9 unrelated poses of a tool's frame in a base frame.
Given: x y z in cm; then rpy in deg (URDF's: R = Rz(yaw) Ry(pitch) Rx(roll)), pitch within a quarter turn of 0, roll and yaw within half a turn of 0.
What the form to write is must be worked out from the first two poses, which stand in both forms.
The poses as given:
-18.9 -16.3 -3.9 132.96 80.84 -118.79
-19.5 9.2 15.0 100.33 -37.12 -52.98
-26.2 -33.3 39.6 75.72 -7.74 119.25
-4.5 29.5 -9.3 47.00 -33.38 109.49
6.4 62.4 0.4 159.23 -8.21 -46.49
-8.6 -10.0 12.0 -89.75 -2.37 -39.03
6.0 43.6 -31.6 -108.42 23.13 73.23
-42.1 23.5 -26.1 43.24 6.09 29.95
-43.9 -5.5 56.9 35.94 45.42 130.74
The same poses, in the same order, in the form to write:
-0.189 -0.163 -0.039 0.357 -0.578 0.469 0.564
-0.195 0.092 0.150 0.653 0.561 -0.507 -0.052
-0.262 -0.333 0.396 0.363 0.356 0.501 0.701
-0.045 0.295 -0.093 0.414 0.436 0.160 0.783
0.064 0.624 0.004 0.193 0.896 -0.399 -0.006
-0.086 -0.100 0.120 0.663 -0.670 0.222 -0.250
0.060 0.436 -0.316 0.363 -0.708 -0.380 0.472
-0.421 0.235 -0.261 0.902 0.343 0.143 0.221
-0.439 -0.055 0.569 0.474 -0.215 0.412 0.748

